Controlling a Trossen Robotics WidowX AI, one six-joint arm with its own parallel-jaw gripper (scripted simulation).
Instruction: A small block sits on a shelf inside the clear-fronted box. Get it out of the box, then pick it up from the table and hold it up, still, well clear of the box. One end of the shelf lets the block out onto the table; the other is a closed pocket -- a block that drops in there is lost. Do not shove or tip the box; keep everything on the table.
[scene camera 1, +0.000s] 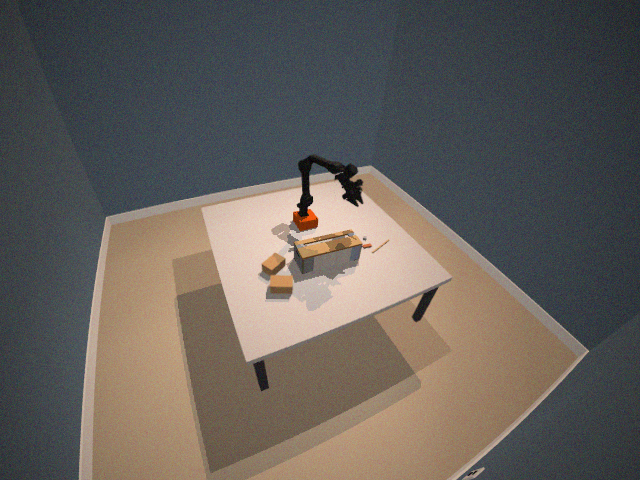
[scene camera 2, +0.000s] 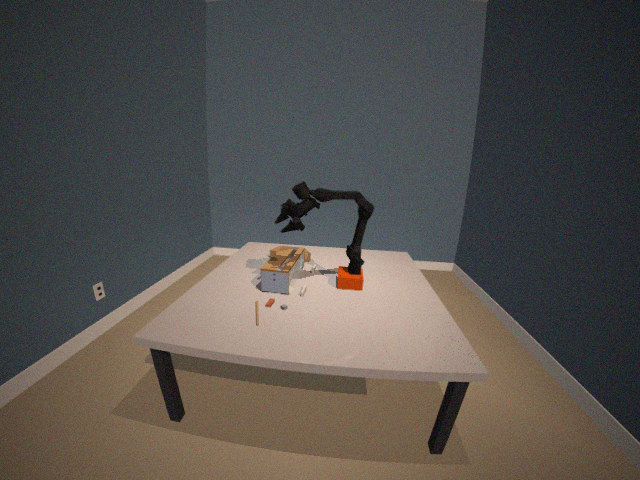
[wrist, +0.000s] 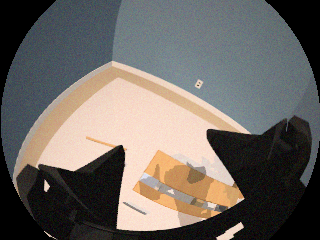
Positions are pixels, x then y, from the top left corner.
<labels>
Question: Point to a clear-fronted box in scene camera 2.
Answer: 276, 276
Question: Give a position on a clear-fronted box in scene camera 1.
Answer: At 312, 254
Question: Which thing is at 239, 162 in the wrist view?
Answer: The gripper.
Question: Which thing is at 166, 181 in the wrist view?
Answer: A clear-fronted box.
</labels>
